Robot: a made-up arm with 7 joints. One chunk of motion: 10 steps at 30 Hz.
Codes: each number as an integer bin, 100 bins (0 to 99) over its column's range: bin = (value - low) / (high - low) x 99, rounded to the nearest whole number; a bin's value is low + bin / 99 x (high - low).
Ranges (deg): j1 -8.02..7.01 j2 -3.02..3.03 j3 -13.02..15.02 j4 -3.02..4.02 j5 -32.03..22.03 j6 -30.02..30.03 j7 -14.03..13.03
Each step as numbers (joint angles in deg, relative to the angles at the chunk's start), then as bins.
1 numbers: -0.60 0.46 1.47 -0.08 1.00 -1.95 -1.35
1 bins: 49 57 51 41 60 46 46
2 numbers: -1.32 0.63 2.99 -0.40 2.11 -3.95 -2.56
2 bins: 44 60 57 37 63 43 42
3 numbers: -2.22 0.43 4.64 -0.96 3.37 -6.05 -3.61
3 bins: 38 56 62 29 65 40 38
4 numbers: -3.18 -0.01 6.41 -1.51 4.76 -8.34 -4.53
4 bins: 32 49 69 21 67 36 35
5 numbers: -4.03 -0.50 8.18 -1.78 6.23 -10.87 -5.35
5 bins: 26 41 75 17 70 32 32
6 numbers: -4.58 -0.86 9.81 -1.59 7.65 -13.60 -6.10
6 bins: 23 35 81 20 73 27 29
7 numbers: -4.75 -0.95 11.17 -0.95 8.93 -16.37 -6.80
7 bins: 22 34 85 29 75 23 26
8 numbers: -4.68 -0.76 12.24 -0.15 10.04 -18.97 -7.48
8 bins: 22 37 89 40 77 18 24
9 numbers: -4.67 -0.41 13.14 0.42 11.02 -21.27 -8.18
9 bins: 22 43 92 48 79 14 21
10 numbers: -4.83 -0.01 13.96 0.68 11.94 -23.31 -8.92
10 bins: 21 49 95 52 81 11 19
